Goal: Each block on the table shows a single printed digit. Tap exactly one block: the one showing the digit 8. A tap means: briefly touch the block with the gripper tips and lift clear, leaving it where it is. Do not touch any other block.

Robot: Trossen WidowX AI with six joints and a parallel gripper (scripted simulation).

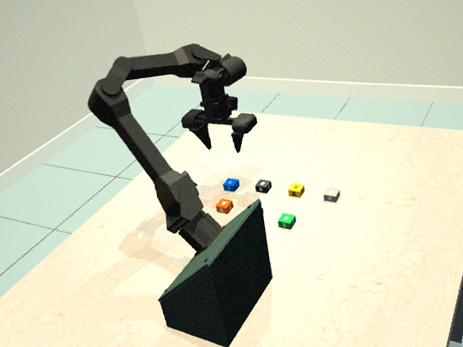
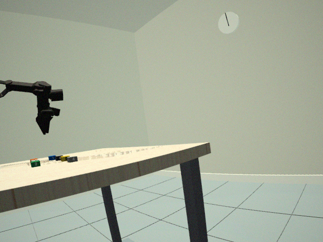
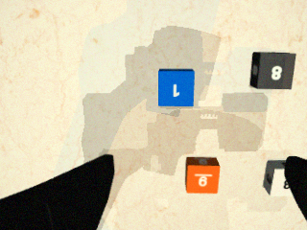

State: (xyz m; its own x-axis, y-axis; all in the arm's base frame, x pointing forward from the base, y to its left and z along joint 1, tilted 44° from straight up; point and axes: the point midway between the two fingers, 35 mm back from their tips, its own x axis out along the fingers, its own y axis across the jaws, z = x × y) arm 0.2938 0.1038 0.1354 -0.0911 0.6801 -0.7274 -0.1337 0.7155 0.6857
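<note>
My gripper tip is 120 mm above the black block, 80 mm to the left of it and 40 mm short of it. Also, from my gripper tip: white block (120 mm to the right, 120 mm below, 70 mm behind); orange block (120 mm below, 70 mm behind, 30 mm to the right); blue block (120 mm below, 20 mm ahead, 10 mm to the left).
</note>
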